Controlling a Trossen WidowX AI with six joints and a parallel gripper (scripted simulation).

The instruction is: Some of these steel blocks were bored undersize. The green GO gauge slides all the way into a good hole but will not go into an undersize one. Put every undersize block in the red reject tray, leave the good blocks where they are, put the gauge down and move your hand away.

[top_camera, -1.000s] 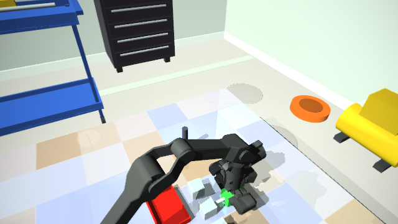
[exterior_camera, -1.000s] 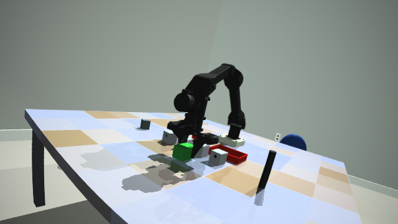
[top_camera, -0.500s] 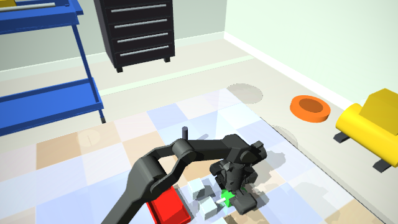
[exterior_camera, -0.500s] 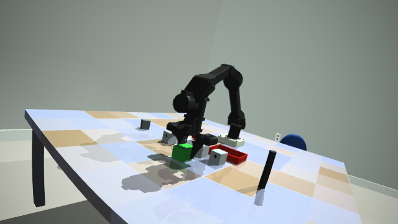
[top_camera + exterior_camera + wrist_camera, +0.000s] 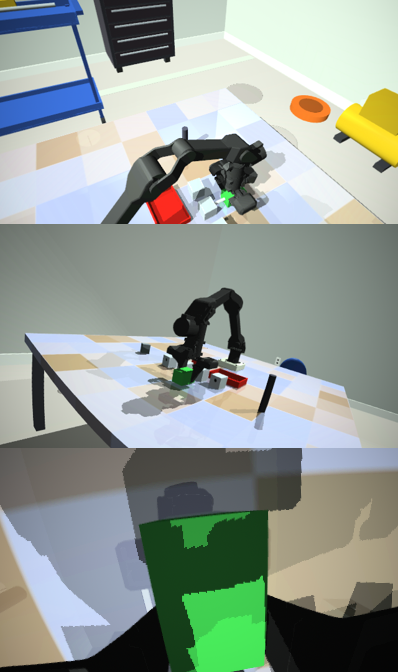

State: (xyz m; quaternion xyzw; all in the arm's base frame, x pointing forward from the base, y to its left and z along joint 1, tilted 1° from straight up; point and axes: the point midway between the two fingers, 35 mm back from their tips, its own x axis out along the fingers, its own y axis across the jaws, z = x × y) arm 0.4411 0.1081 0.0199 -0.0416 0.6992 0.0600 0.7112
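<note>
Right now the green GO gauge is 10 mm behind my gripper tip and 20 mm above it. Round my gripper tip: red reject tray: 210 mm behind, 30 mm to the left.
</note>
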